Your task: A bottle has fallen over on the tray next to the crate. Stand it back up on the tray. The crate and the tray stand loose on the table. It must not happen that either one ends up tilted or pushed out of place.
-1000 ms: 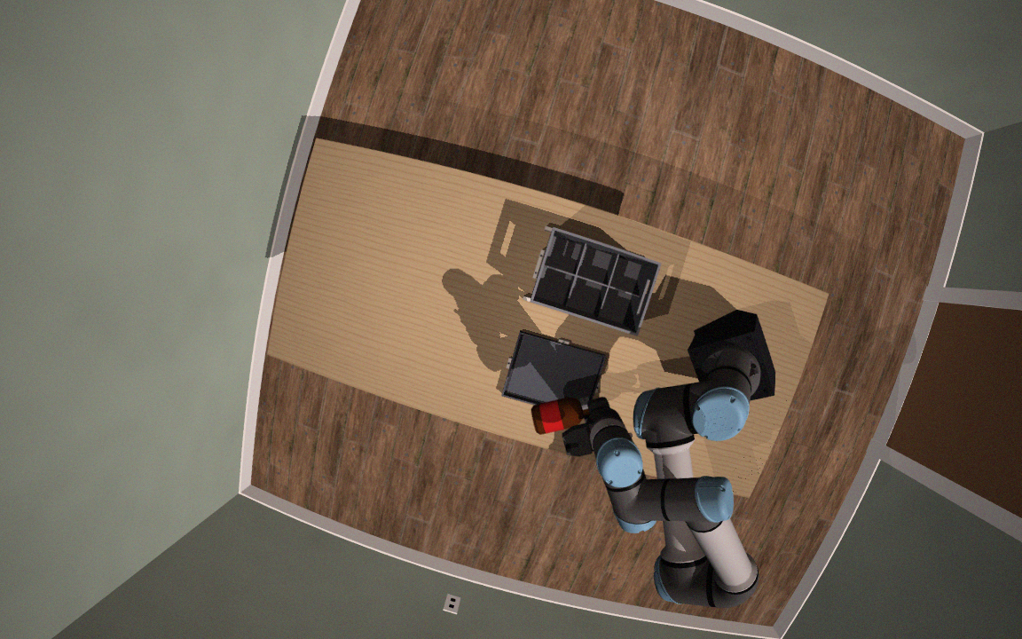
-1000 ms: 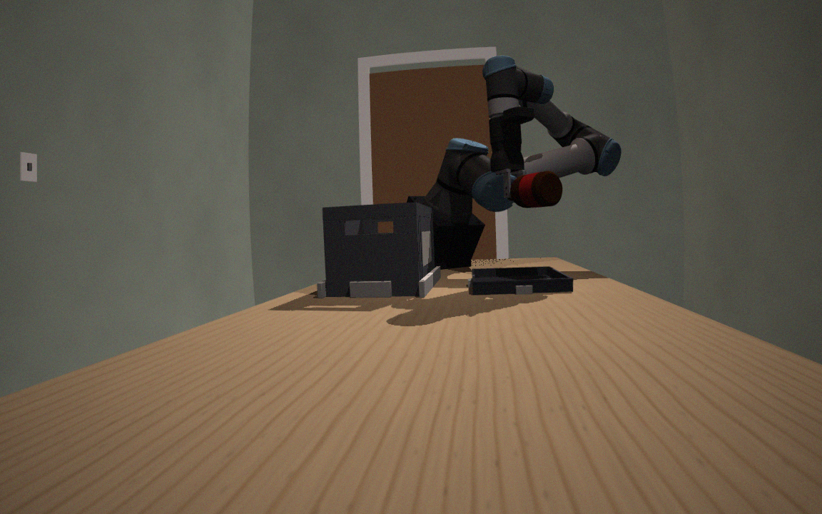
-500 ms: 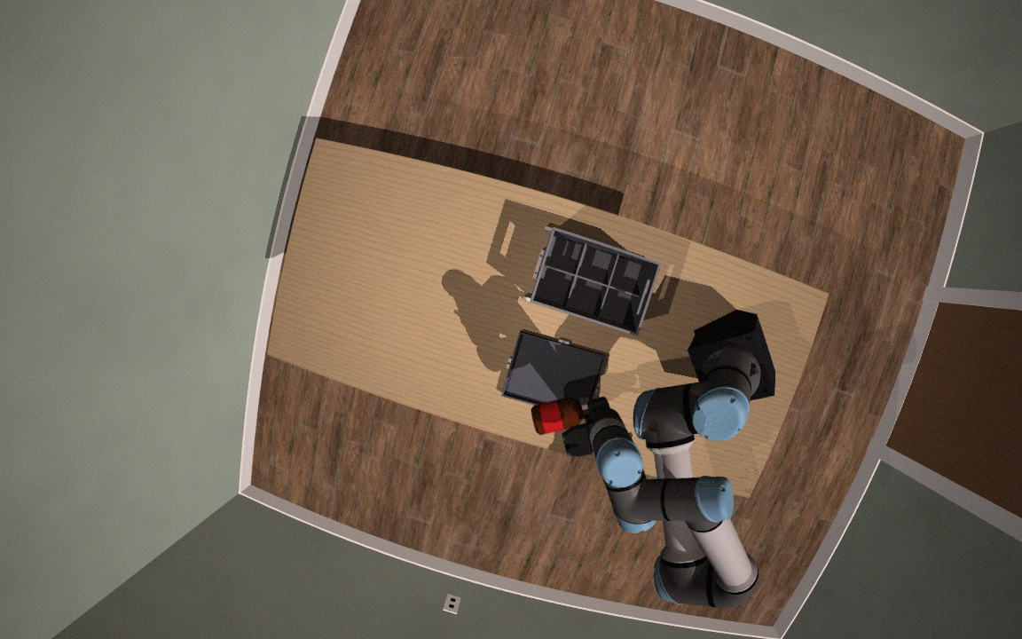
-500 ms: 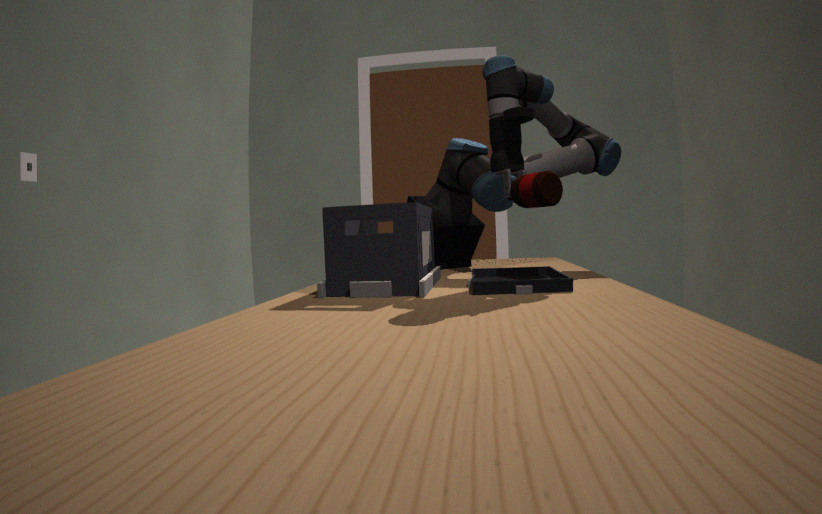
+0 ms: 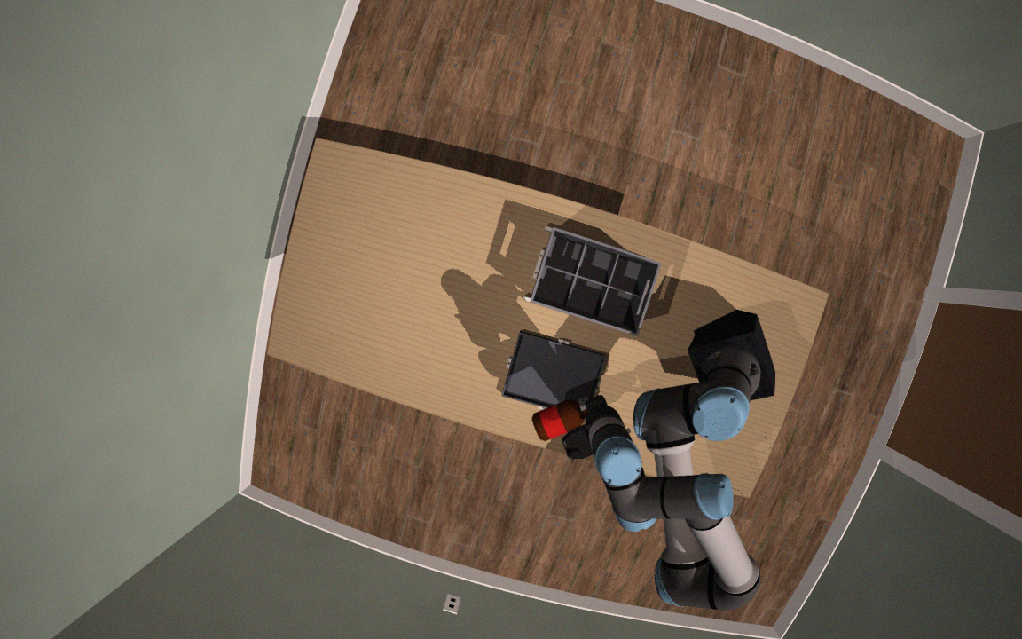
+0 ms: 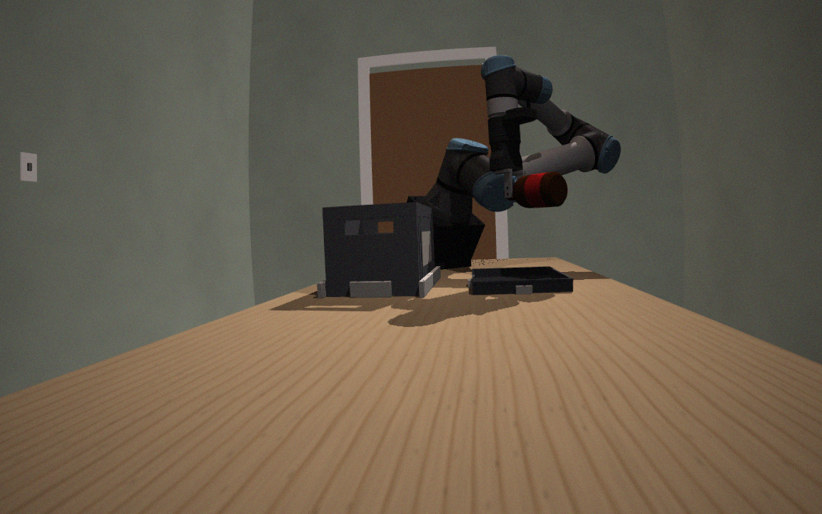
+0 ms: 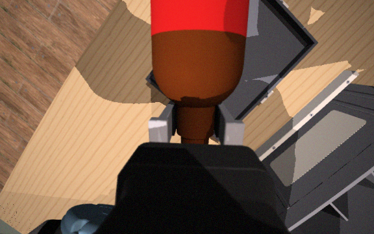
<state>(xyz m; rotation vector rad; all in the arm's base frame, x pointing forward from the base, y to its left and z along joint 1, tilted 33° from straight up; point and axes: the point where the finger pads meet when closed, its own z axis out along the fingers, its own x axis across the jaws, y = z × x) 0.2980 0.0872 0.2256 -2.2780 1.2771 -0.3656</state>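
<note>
The bottle lies 4 cm ahead of my hand, 3 cm to the left of it and 1 cm below it. The rest, counted from my hand: dark crate 4 cm ahead, 30 cm to the right, 12 cm below; then dark tray 8 cm ahead, 2 cm to the right, 19 cm below.
</note>
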